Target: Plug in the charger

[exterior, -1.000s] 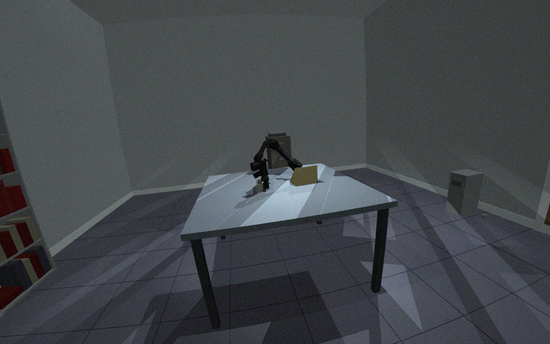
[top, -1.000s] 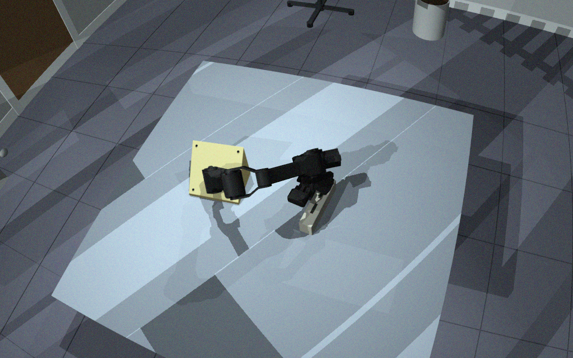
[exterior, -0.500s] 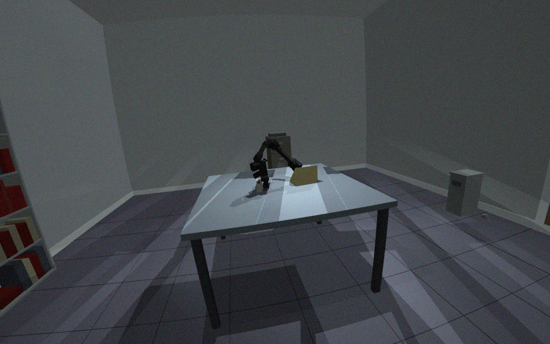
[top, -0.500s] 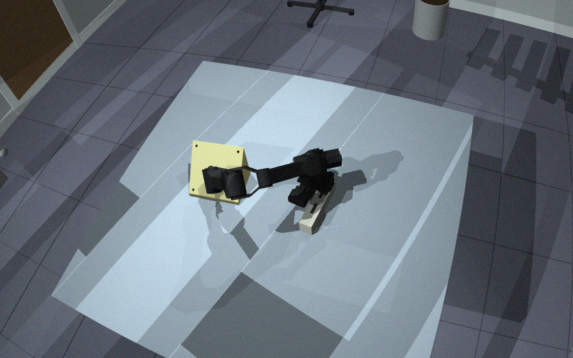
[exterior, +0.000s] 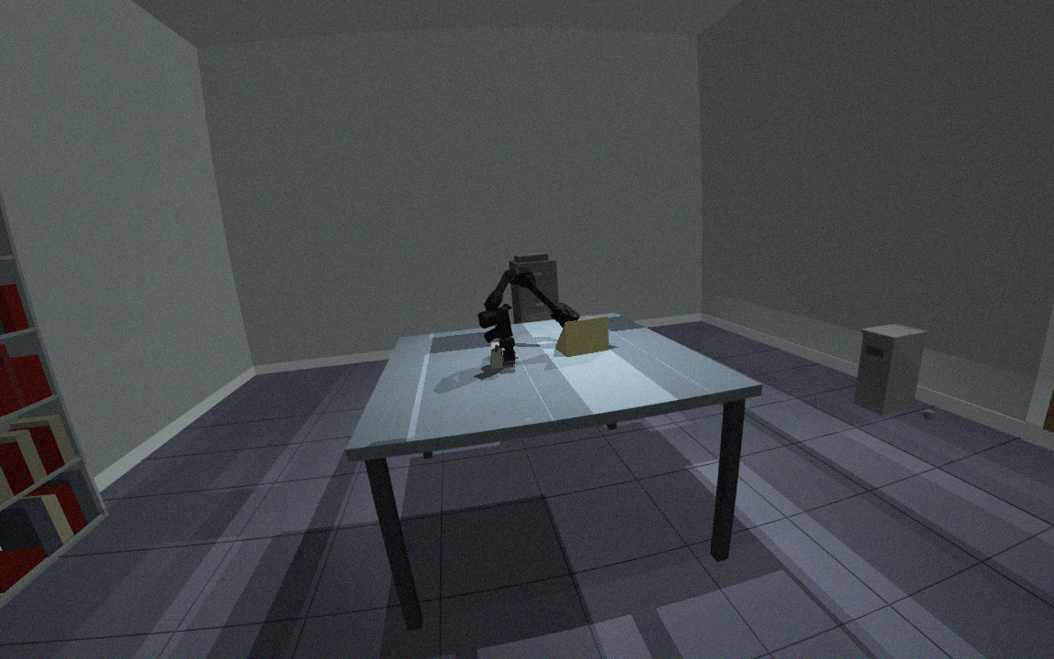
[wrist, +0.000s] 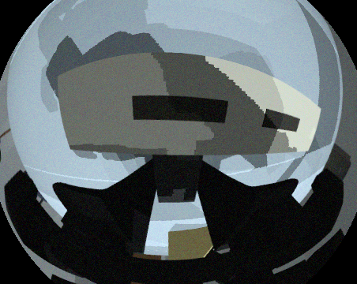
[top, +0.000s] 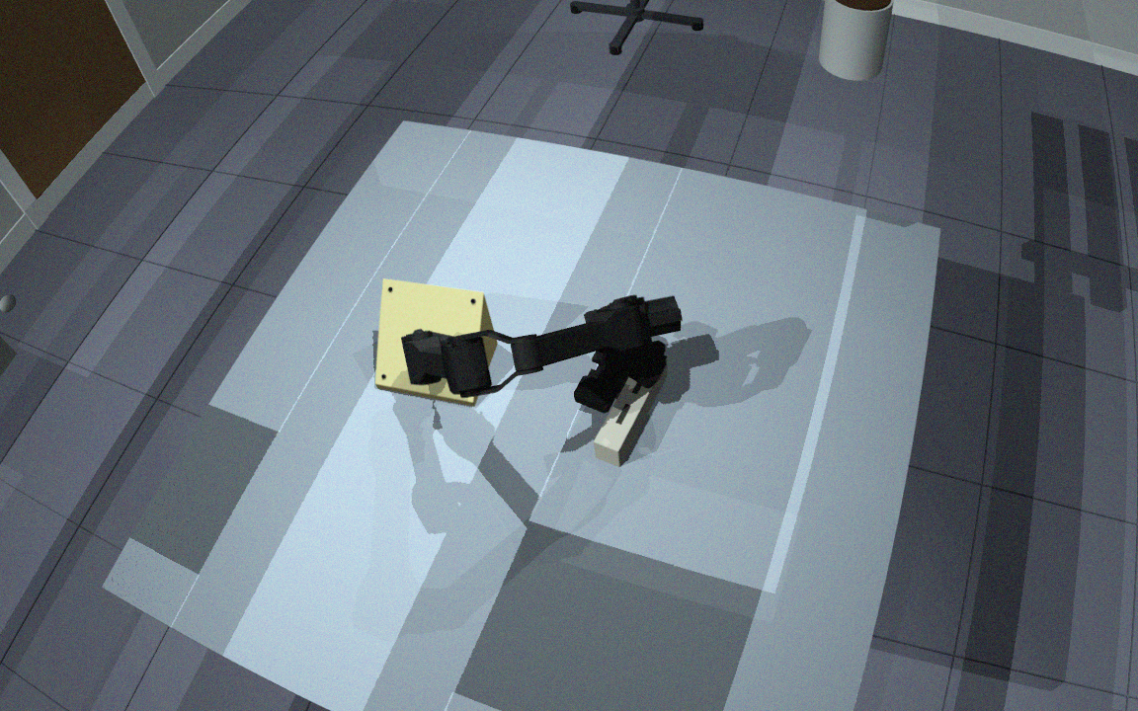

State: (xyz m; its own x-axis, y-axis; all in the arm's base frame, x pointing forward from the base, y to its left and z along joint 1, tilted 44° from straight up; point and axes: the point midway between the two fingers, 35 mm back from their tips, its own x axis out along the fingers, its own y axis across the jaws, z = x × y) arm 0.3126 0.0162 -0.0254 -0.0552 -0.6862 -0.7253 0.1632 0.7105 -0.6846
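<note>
The black two-prong charger lies 2 cm ahead of my gripper tip and 1 cm above it.
</note>
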